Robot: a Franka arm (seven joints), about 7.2 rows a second.
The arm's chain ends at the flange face. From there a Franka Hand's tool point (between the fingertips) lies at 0.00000 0.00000 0.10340 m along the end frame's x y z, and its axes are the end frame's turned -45 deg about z.
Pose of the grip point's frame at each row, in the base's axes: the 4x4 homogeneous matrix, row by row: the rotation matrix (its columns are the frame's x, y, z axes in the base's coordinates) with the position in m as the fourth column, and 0 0 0 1 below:
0.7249 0.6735 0.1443 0.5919; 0.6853 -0.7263 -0.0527 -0.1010; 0.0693 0.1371 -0.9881 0.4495; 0 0 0 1
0.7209 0.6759 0.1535 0.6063; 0.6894 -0.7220 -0.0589 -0.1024; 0.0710 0.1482 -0.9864 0.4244; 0 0 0 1
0.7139 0.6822 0.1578 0.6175; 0.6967 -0.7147 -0.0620 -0.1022; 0.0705 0.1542 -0.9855 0.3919; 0 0 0 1
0.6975 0.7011 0.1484 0.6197; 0.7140 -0.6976 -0.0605 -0.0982; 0.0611 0.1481 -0.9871 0.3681; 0 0 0 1
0.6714 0.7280 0.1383 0.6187; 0.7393 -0.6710 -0.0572 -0.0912; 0.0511 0.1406 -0.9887 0.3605; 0 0 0 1
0.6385 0.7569 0.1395 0.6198; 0.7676 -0.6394 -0.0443 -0.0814; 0.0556 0.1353 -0.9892 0.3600; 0 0 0 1
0.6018 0.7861 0.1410 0.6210; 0.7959 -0.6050 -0.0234 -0.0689; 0.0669 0.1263 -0.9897 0.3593; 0 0 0 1
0.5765 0.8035 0.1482 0.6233; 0.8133 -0.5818 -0.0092 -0.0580; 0.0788 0.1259 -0.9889 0.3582; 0 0 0 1
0.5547 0.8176 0.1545 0.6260; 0.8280 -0.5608 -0.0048 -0.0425; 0.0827 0.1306 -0.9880 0.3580; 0 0 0 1
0.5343 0.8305 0.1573 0.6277; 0.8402 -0.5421 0.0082 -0.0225; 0.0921 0.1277 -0.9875 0.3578; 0 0 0 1
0.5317 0.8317 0.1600 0.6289; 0.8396 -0.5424 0.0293 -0.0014; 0.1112 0.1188 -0.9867 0.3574; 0 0 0 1
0.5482 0.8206 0.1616 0.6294; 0.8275 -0.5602 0.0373 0.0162; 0.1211 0.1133 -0.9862 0.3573; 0 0 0 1
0.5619 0.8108 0.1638 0.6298; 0.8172 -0.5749 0.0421 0.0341; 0.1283 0.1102 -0.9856 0.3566; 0 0 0 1
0.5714 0.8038 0.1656 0.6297; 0.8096 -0.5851 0.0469 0.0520; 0.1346 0.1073 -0.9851 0.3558; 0 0 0 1
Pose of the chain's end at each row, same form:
0.9888 -0.0363 0.1443 0.5770; -0.0290 -0.9982 -0.0527 -0.0956; 0.1459 0.0479 -0.9881 0.5517; 0 0 0 1
0.9877 -0.0318 0.1535 0.5904; -0.0231 -0.9980 -0.0589 -0.0963; 0.1550 0.0546 -0.9864 0.5264; 0 0 0 1
0.9872 -0.0224 0.1578 0.6012; -0.0127 -0.9980 -0.0620 -0.0958; 0.1589 0.0592 -0.9855 0.4938; 0 0 0 1
0.9890 0.0025 0.1484 0.6044; 0.0116 -0.9982 -0.0605 -0.0919; 0.1479 0.0615 -0.9871 0.4702; 0 0 0 1
0.9895 0.0400 0.1383 0.6044; 0.0483 -0.9972 -0.0572 -0.0853; 0.1356 0.0633 -0.9887 0.4627; 0 0 0 1
0.9867 0.0837 0.1395 0.6054; 0.0907 -0.9949 -0.0443 -0.0768; 0.1350 0.0564 -0.9892 0.4623; 0 0 0 1
0.9814 0.1303 0.1410 0.6064; 0.1350 -0.9906 -0.0234 -0.0665; 0.1366 0.0420 -0.9897 0.4616; 0 0 0 1
0.9758 0.1605 0.1482 0.6080; 0.1637 -0.9865 -0.0092 -0.0570; 0.1447 0.0333 -0.9889 0.4605; 0 0 0 1
0.9704 0.1859 0.1545 0.6100; 0.1889 -0.9820 -0.0048 -0.0420; 0.1508 0.0339 -0.9880 0.4602; 0 0 0 1
0.9651 0.2094 0.1573 0.6114; 0.2108 -0.9774 0.0082 -0.0233; 0.1554 0.0252 -0.9875 0.4599; 0 0 0 1
0.9641 0.2121 0.1600 0.6124; 0.2102 -0.9772 0.0293 -0.0044; 0.1626 0.0054 -0.9867 0.4594; 0 0 0 1
0.9679 0.1926 0.1616 0.6127; 0.1890 -0.9813 0.0373 0.0123; 0.1657 -0.0055 -0.9862 0.4593; 0 0 0 1
0.9706 0.1760 0.1638 0.6129; 0.1713 -0.9844 0.0421 0.0297; 0.1686 -0.0128 -0.9856 0.4585; 0 0 0 1
0.9724 0.1643 0.1656 0.6126; 0.1587 -0.9862 0.0469 0.0472; 0.1710 -0.0193 -0.9851 0.4577; 0 0 0 1

